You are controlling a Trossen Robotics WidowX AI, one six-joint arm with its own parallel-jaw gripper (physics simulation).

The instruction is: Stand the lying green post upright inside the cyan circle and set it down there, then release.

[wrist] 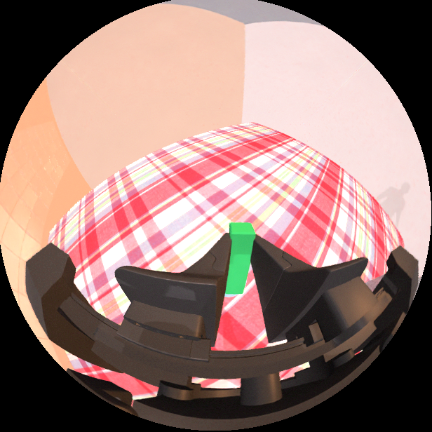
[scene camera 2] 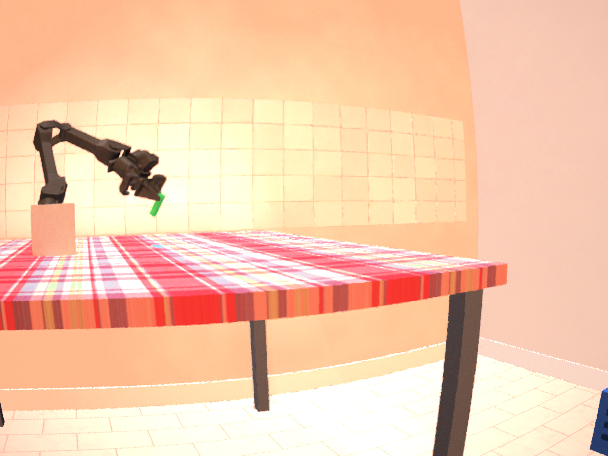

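Pixels of known places: gripper, fingertip midpoint: (scene camera 2: 161, 199); arm's base, link origin: (scene camera 2: 47, 221).
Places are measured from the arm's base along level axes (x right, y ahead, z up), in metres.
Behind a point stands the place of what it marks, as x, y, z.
The green post (scene camera 2: 157, 205) @(-0.105, 0.338, 0.030) (wrist: 239, 264) is held between the fingertips of my gripper (scene camera 2: 160, 197) @(-0.102, 0.350, 0.045) (wrist: 239, 238), which is shut on it near its upper end. In scene camera 2 the post hangs in the air above the table, tilted some way off upright, its lower end leaning to the left. The cyan circle (scene camera 2: 158, 246) @(-0.109, 0.339, -0.083) shows as a thin flat patch on the tablecloth, below the post in scene camera 2. In the wrist view the circle is almost wholly hidden behind the post and the fingers.
The table (scene camera 2: 300, 270) @(0.500, 0.470, -0.083) (wrist: 200, 175) has a red and white plaid top. The arm's base stands on a pinkish block (scene camera 2: 53, 230) @(0.046, 0.018, -0.020) at the left of the table. A tiled wall (scene camera 2: 295, 165) stands behind. A blue object (scene camera 2: 601, 425) shows at the lower right, beyond the table.
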